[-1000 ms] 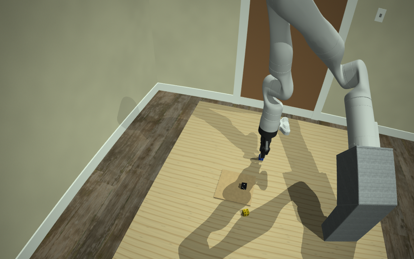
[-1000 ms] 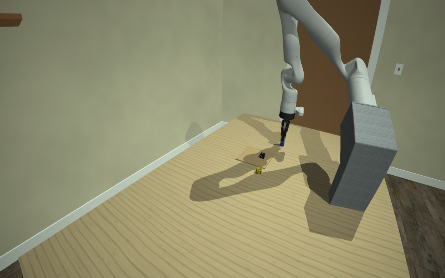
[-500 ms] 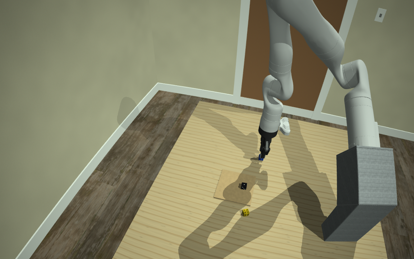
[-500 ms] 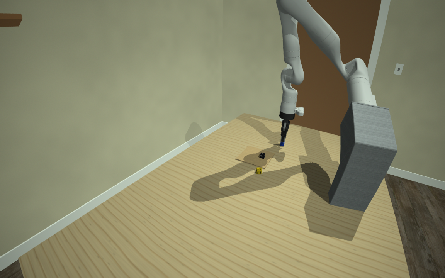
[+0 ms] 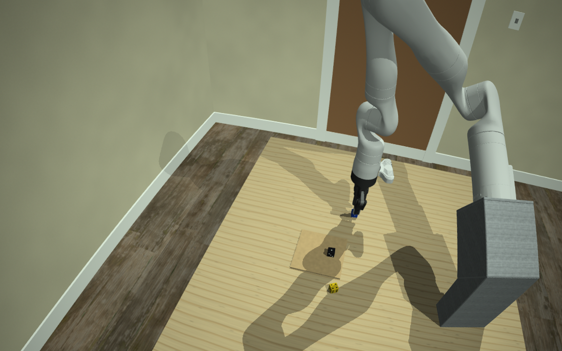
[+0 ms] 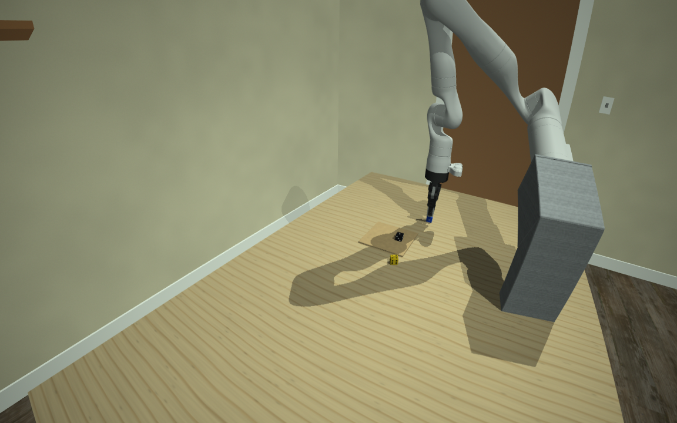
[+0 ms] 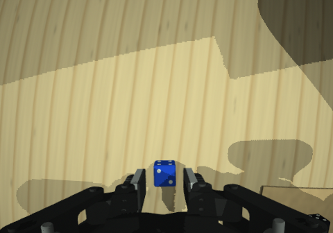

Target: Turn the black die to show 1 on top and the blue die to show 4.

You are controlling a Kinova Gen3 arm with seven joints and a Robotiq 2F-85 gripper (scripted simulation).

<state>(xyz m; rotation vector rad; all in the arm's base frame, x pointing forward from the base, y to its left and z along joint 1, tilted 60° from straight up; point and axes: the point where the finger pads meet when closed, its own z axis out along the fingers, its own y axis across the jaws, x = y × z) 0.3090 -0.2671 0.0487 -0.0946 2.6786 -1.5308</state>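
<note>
Right now the blue die is 4 cm below my hand. Also, from my hand: yellow die: 28 cm to the left, 5 cm ahead, 4 cm below; then black die: 17 cm to the left, 7 cm ahead, 3 cm below; then tan mat: 16 cm to the left, 10 cm ahead, 4 cm below.
</note>
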